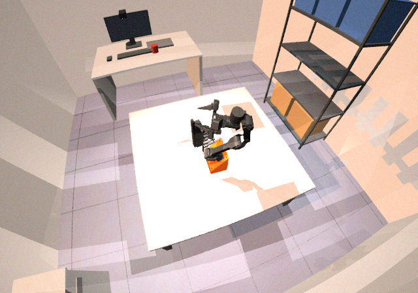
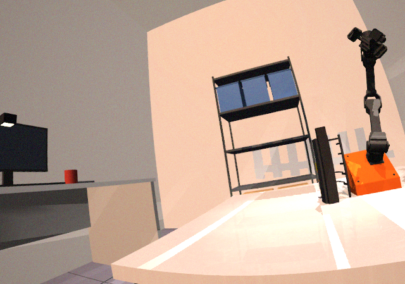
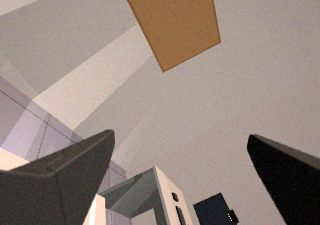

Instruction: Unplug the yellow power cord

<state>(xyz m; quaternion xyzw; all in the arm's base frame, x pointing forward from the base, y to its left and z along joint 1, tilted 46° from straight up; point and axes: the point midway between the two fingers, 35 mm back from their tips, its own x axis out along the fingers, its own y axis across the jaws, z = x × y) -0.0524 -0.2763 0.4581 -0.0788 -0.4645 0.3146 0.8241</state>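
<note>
My gripper tip is now 31 cm short of the yellow plug, 12 cm to the left of it and 49 cm above it.
</note>
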